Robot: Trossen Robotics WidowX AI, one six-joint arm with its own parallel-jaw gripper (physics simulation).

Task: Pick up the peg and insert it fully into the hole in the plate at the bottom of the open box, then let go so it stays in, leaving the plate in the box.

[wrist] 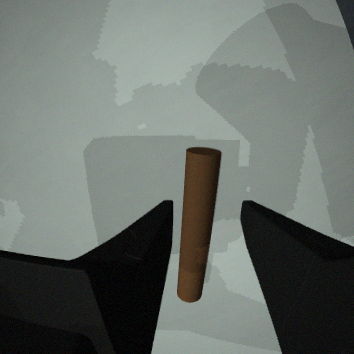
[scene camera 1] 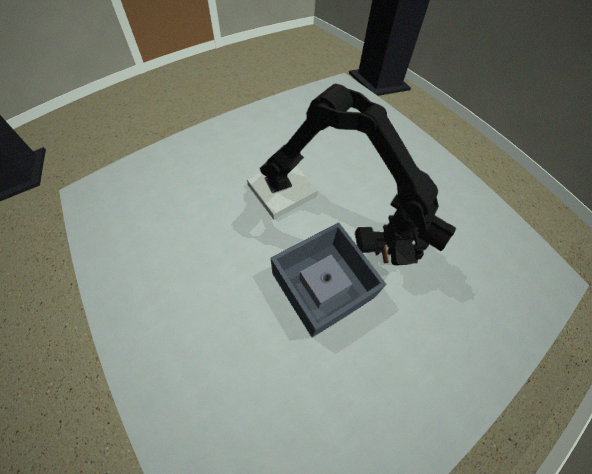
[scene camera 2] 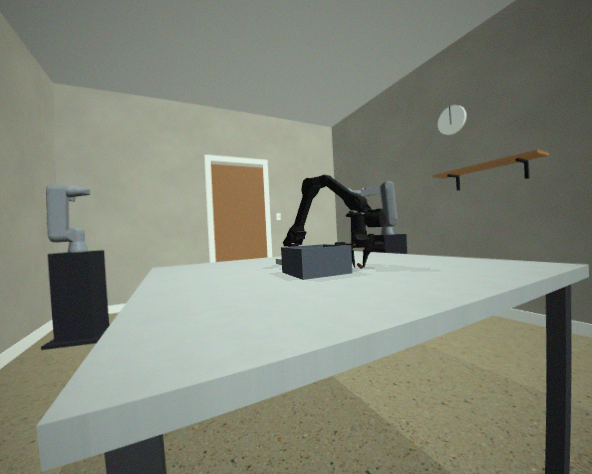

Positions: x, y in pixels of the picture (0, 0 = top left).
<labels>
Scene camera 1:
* gripper: 382, 253
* blue-grey box: 366, 282
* pale plate: 325, 280
</labels>
